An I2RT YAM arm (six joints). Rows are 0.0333 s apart.
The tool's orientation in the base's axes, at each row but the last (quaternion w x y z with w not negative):
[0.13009, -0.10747, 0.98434, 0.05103]
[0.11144, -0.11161, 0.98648, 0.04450]
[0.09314, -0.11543, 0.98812, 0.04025]
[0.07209, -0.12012, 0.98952, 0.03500]
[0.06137, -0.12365, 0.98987, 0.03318]
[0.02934, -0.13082, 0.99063, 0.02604]
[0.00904, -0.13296, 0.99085, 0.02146]
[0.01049, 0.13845, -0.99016, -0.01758]
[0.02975, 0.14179, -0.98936, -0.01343]
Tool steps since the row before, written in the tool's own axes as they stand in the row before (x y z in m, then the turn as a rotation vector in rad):
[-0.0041, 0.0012, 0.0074, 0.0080, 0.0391, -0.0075]
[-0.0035, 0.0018, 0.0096, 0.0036, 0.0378, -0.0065]
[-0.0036, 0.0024, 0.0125, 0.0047, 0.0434, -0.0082]
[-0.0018, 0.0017, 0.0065, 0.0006, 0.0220, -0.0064]
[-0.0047, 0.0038, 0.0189, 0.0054, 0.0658, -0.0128]
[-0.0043, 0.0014, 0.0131, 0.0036, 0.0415, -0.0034]
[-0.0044, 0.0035, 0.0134, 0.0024, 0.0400, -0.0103]
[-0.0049, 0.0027, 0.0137, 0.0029, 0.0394, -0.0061]
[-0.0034, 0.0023, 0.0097, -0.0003, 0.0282, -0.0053]
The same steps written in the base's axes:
[0.0054, 0.0029, -0.0059, -0.0182, 0.0354, 0.0079]
[0.0049, 0.0036, -0.0084, -0.0135, 0.0352, 0.0079]
[0.0051, 0.0044, -0.0114, -0.0162, 0.0402, 0.0096]
[0.0022, 0.0026, -0.0061, -0.0068, 0.0206, 0.0074]
[0.0057, 0.0063, -0.0179, -0.0230, 0.0613, 0.0153]
[0.0045, 0.0032, -0.0127, -0.0145, 0.0389, 0.0050]
[0.0035, 0.0051, -0.0131, -0.0130, 0.0375, 0.0118]
[0.0036, 0.0044, -0.0137, -0.0134, 0.0369, 0.0076]
[0.0020, 0.0033, -0.0098, -0.0073, 0.0270, 0.0063]

